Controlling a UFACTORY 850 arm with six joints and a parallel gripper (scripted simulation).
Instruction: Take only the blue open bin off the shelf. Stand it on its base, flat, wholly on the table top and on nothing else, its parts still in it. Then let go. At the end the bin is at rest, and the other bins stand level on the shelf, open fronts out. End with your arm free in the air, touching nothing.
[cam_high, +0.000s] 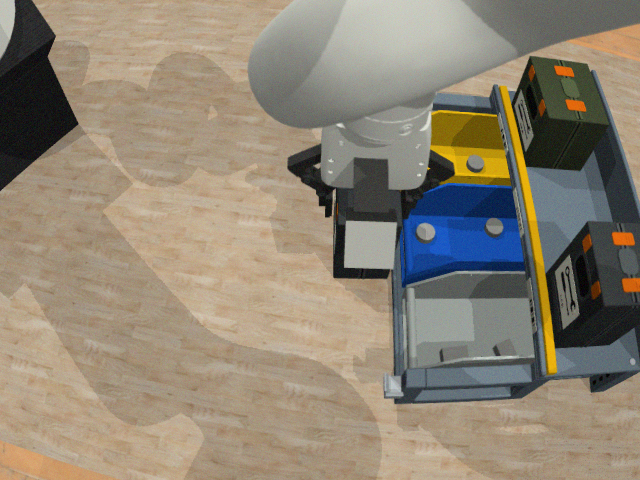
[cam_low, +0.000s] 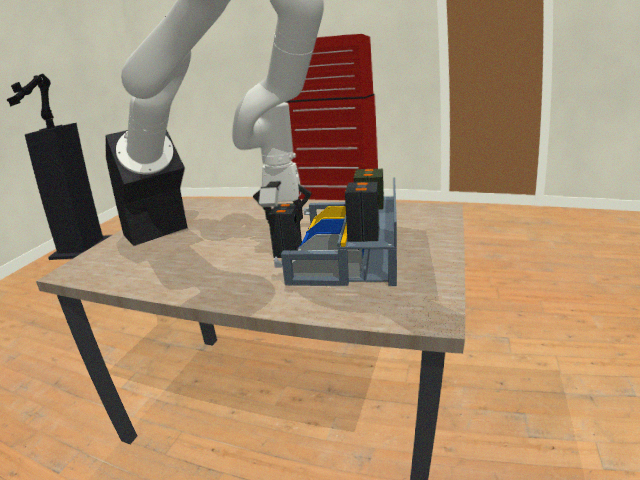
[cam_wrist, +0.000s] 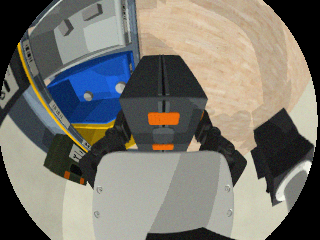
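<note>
The black case is 4 cm below my hand. The rest, counted from my hand: yellow bin: 15 cm ahead, 9 cm to the left, 6 cm below; then grey bin: 12 cm ahead, 13 cm to the right, 6 cm below; then blue open bin: 13 cm ahead, 2 cm to the right, 6 cm below.
</note>
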